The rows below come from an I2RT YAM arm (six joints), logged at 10 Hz.
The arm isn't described. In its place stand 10 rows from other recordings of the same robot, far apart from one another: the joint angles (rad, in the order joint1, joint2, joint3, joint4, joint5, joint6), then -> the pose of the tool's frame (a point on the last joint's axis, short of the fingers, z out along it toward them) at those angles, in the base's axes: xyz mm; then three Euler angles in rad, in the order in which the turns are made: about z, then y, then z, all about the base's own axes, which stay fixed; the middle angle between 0 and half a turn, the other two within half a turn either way.
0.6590, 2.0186, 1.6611, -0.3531, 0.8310, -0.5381 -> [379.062 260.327 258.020 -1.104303 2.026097 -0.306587]
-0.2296, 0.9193, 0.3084, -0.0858, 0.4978, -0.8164 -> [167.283 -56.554 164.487 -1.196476 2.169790 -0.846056]
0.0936, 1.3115, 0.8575, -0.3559, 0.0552, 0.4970 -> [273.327 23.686 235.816 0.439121 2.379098 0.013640]
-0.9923, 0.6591, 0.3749, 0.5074, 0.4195, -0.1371 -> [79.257 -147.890 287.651 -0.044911 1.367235 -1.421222]
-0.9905, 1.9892, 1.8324, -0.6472, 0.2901, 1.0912 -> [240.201 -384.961 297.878 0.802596 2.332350 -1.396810]
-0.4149, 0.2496, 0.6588, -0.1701, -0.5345, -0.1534 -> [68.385 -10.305 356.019 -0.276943 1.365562 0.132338]
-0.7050, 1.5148, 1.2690, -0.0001, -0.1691, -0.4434 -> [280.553 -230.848 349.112 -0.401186 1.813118 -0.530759]
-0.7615, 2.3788, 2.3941, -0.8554, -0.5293, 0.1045 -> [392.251 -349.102 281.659 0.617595 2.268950 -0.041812]
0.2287, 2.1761, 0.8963, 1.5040, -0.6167, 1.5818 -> [383.408 110.387 136.020 1.450674 1.388415 0.857408]
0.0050, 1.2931, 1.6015, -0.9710, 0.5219, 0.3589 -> [245.612 -16.519 434.416 -0.012080 2.133262 -0.625213]
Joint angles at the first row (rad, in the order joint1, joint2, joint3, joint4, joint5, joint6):
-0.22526, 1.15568, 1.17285, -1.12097, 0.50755, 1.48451
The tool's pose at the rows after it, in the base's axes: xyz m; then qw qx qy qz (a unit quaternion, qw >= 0):
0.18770, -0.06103, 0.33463, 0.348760, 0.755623, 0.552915, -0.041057
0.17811, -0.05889, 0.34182, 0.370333, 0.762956, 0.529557, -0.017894
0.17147, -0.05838, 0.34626, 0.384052, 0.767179, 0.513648, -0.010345
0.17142, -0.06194, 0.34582, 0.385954, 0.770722, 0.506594, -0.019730
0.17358, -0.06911, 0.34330, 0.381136, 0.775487, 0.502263, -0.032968
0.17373, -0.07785, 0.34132, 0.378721, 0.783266, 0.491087, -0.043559
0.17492, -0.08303, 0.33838, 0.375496, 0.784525, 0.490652, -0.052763
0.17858, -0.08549, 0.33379, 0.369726, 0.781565, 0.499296, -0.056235
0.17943, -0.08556, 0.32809, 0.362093, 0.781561, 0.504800, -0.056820
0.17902, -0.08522, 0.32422, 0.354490, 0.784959, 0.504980, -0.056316
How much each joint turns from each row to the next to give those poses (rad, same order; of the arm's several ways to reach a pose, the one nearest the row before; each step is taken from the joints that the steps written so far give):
-0.00151, -0.04617, -0.00040, 0.01983, -0.00113, 0.02596
0.00001, -0.04996, -0.00801, 0.01680, 0.00229, 0.03281
-0.00343, -0.02936, -0.00267, 0.00420, 0.01221, 0.01718
-0.01718, 0.00457, 0.00003, 0.00188, 0.01182, -0.00345
-0.03474, 0.01755, -0.00002, 0.00614, -0.00078, -0.01757
-0.04461, 0.01106, -0.00266, 0.01179, -0.00265, -0.01371
-0.02368, 0.01030, -0.00609, 0.01108, -0.00116, -0.01949
-0.00683, 0.01374, -0.00991, 0.01562, -0.00952, -0.02057
-0.00039, 0.00229, -0.01835, 0.00614, -0.00992, -0.00305
-0.00037, 0.00038, -0.01142, -0.00460, -0.00801, 0.01030

